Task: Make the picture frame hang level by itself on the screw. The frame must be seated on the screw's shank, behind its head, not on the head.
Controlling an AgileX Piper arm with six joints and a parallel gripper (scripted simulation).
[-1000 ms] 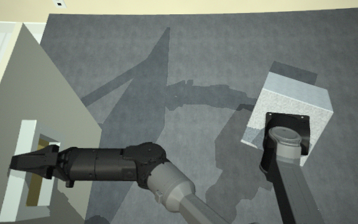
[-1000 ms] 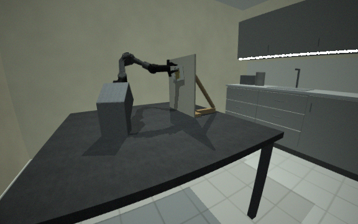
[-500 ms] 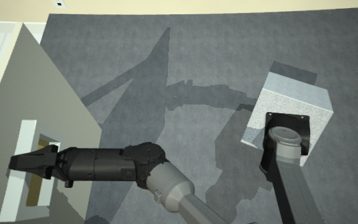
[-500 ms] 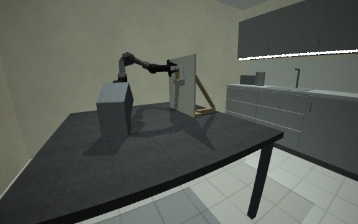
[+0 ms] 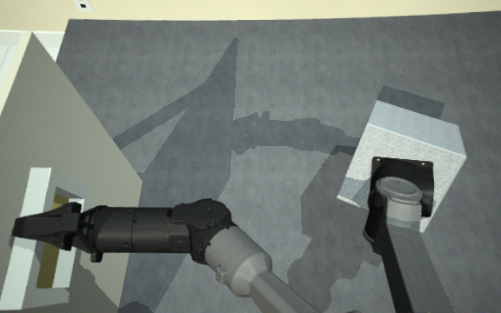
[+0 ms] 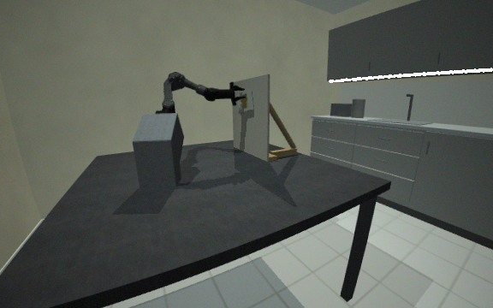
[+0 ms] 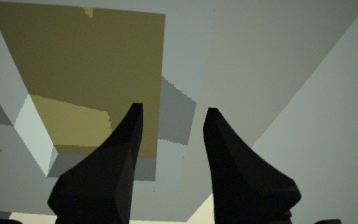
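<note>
The picture frame is 1 cm ahead of my hand and 6 cm below it. Round my hand: grey wall panel (3 cm ahead, 16 cm below).
</note>
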